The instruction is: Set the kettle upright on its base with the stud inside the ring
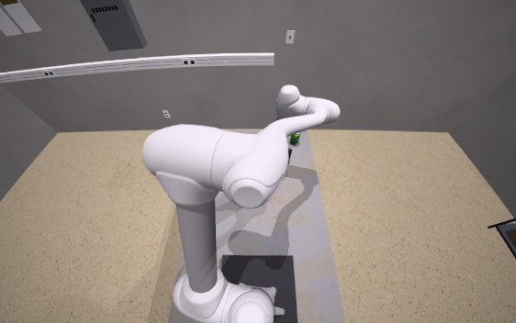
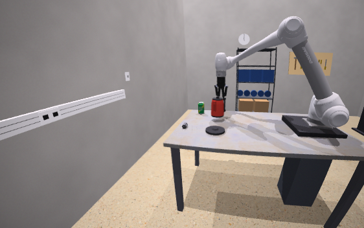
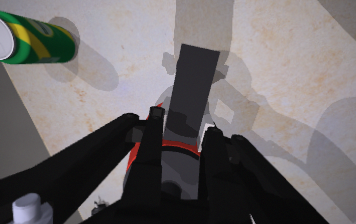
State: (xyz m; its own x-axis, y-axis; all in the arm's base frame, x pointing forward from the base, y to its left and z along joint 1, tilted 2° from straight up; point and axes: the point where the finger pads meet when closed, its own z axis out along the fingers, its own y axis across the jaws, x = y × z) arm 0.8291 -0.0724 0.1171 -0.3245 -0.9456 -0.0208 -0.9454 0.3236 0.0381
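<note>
Right now my hand is 1 cm short of the red kettle, 3 cm to the right of it and 4 cm above it. The rest, counted from my hand: small dark object: 25 cm ahead, 29 cm to the left, 16 cm below; then green can: 23 cm ahead, 12 cm to the right, 12 cm below; then round black base: 31 cm to the left, 17 cm below.
</note>
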